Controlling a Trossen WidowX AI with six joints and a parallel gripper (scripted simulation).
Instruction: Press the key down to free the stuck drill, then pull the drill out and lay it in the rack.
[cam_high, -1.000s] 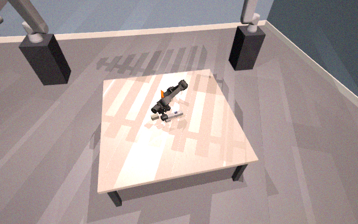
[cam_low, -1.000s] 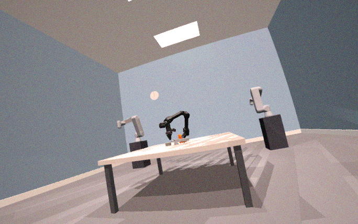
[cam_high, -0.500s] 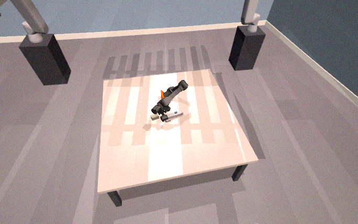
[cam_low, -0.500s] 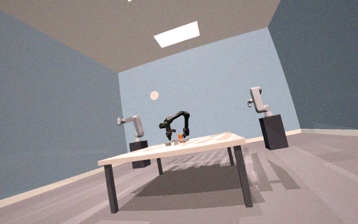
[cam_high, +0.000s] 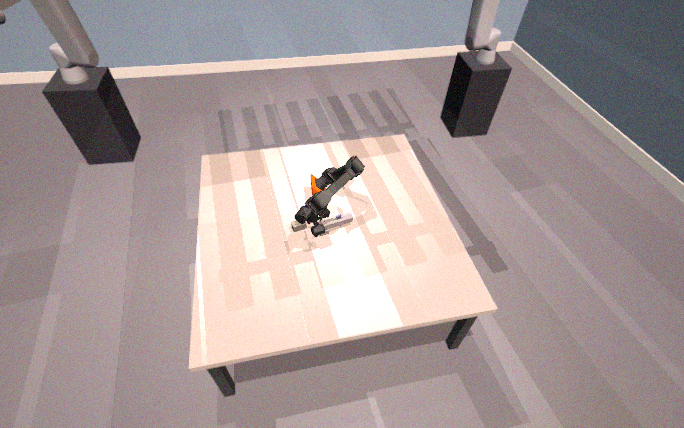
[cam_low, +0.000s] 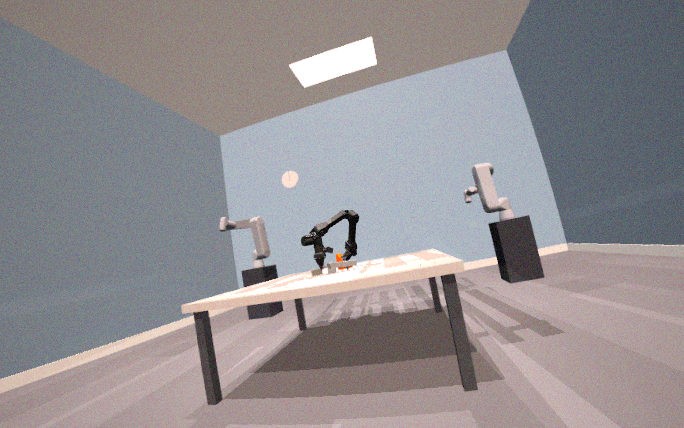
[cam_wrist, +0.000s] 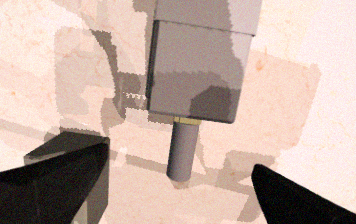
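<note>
Now: the drill 6 cm to the left of my gripper tip, 2 cm behind it and 1 cm above it. From my gripper tip the other things lie so: grey holder block 11 cm to the left, 3 cm behind; grey rack 6 cm to the right, 6 cm behind, 2 cm below; key 14 cm to the left, 4 cm behind, 1 cm above.
</note>
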